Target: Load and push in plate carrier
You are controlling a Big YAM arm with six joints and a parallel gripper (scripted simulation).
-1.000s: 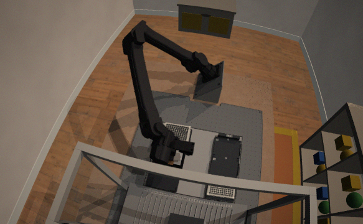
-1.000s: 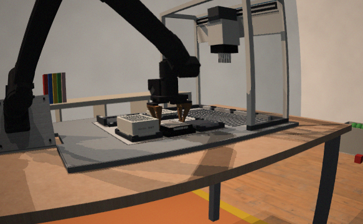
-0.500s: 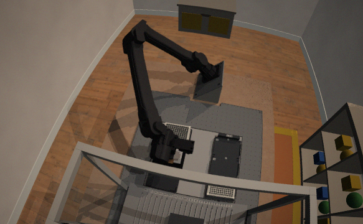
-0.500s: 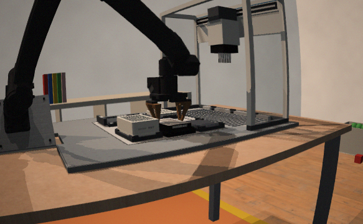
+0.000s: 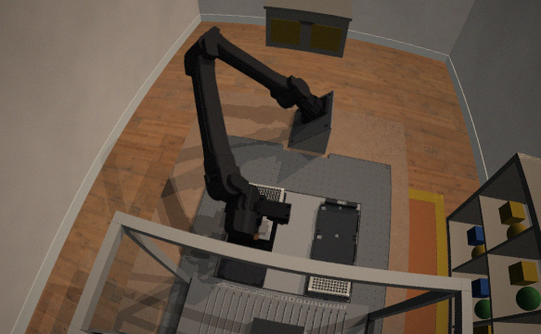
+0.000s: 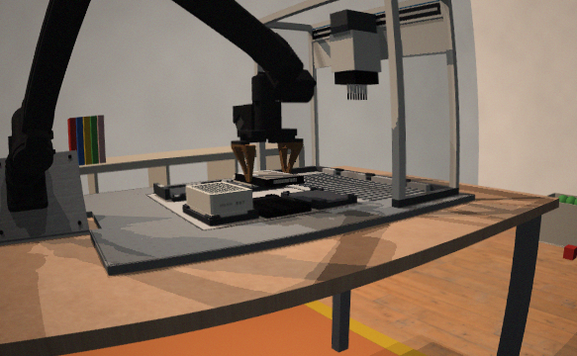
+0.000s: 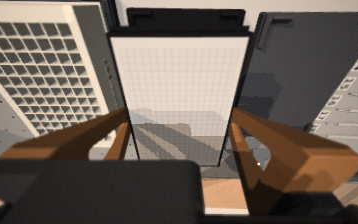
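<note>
Right now the nest S2 is 6 cm below my hand. From my hand the other things lie so: nest S1: 11 cm behind, 6 cm below, 1 cm to the left; then nest S3: 12 cm ahead, 6 cm below; then dark carrier PC7: 26 cm to the left, 5 cm below, 1 cm ahead.
</note>
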